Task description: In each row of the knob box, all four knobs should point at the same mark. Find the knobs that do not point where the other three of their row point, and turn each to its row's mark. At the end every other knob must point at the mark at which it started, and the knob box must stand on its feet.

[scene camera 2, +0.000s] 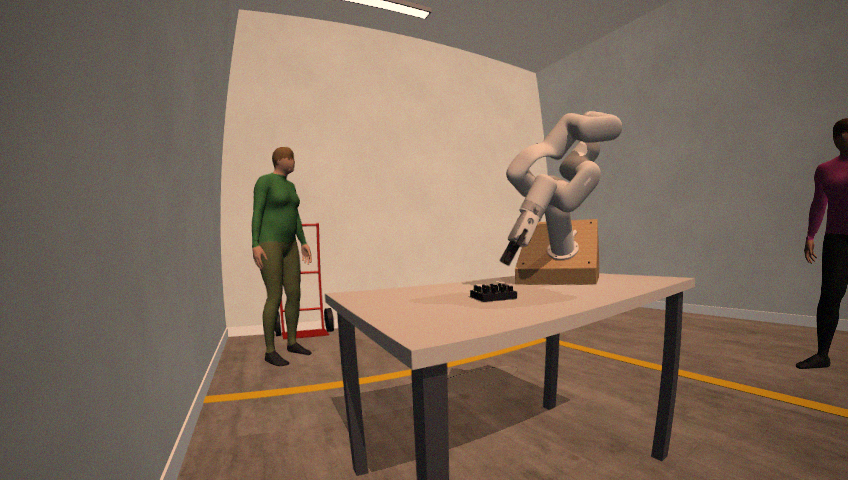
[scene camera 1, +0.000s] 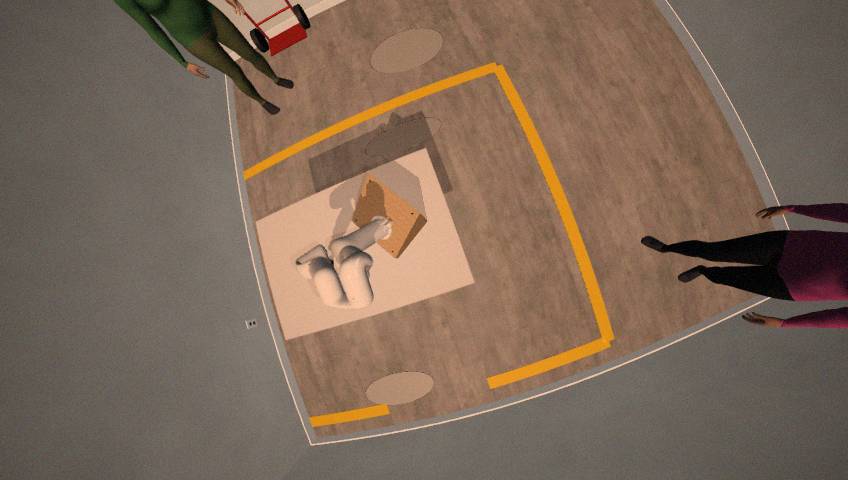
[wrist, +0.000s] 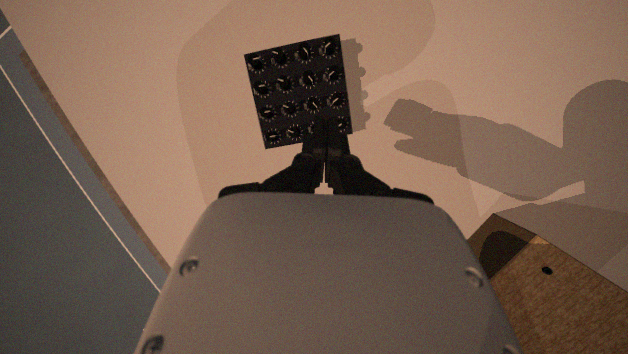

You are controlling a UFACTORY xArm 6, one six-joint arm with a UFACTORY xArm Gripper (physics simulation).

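Places are measured from the arm's base along level axes (x back, y left, z down), in metres.
Where they show: gripper, fingertip midpoint: (scene camera 2: 504,263) (wrist: 324,134); arm's base, origin of the base link: (scene camera 2: 562,250) (scene camera 1: 381,227).
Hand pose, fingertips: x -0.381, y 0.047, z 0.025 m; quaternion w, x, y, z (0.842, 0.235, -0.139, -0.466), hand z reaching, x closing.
Note:
Each offset is from my fingertips to the centre of the thing. Level surfaces: height alone.
The black knob box @[dx -0.050, dy +0.002, dz +0.081 m] (scene camera 2: 493,295) (wrist: 294,69) lies flat on the table, its underside too small to judge. In the wrist view its knobs stand in a four-by-four grid with pale pointers and mark rings. The three upper knobs of the rightmost line, such as the top right knob @[dx -0.075, dy -0.049, dz +0.069 m] (wrist: 328,48), have similarly slanted pointers. Several pointers are too small to read surely. My gripper (scene camera 2: 506,261) (wrist: 324,134) is shut and empty, tilted above the box and apart from it in the second scene view. In the wrist view its fingers cover part of the box's lower edge and a knob there. The box does not show in the first scene view.
The pale table @[dz +0.100 m] (scene camera 1: 428,267) (scene camera 2: 392,321) (wrist: 125,125) carries the wooden arm base (scene camera 1: 410,223) (scene camera 2: 556,275) (wrist: 575,300). Shadows of the arm fall on the table top. A person in green (scene camera 1: 205,23) (scene camera 2: 279,208) and one in magenta (scene camera 1: 815,261) (scene camera 2: 833,196) stand away from the table.

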